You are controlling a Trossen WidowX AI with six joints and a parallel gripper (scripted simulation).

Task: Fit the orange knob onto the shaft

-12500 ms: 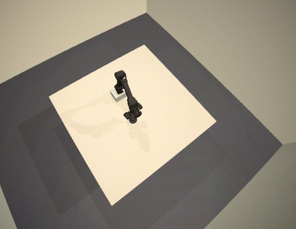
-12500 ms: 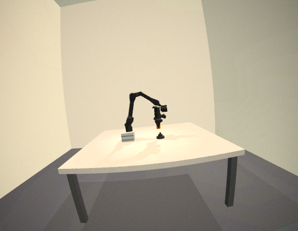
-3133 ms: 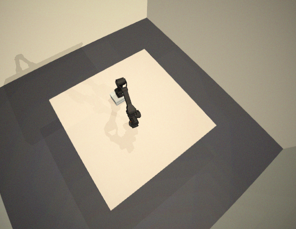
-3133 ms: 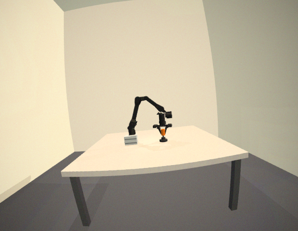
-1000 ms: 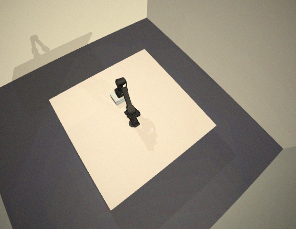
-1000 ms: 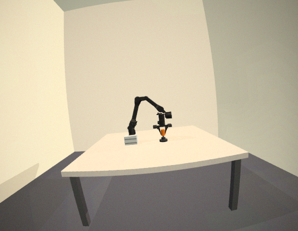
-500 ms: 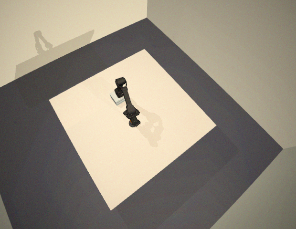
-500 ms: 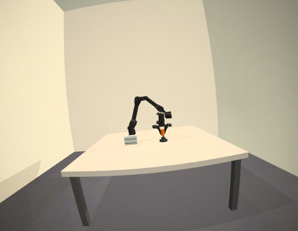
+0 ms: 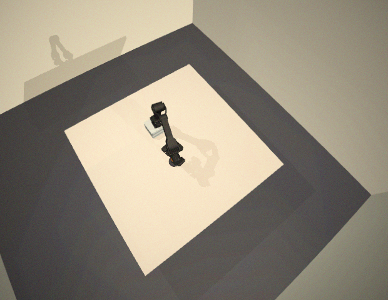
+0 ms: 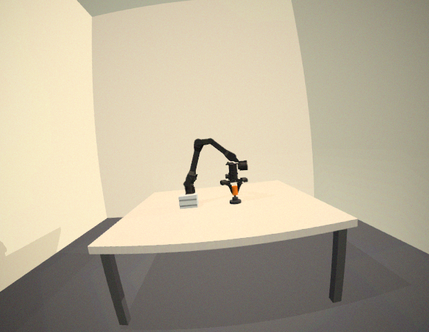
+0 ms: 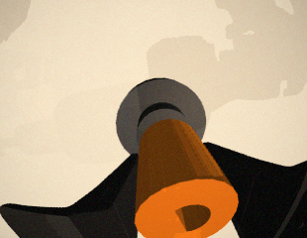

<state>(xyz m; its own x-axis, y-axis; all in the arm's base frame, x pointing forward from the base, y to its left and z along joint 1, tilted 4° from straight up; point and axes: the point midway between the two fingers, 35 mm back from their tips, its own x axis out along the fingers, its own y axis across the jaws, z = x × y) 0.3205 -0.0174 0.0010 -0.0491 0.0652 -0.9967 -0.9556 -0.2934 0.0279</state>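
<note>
The round pedestal is 40 mm below my gripper tip. Round my gripper tip: orange knob (20 mm above).
</note>
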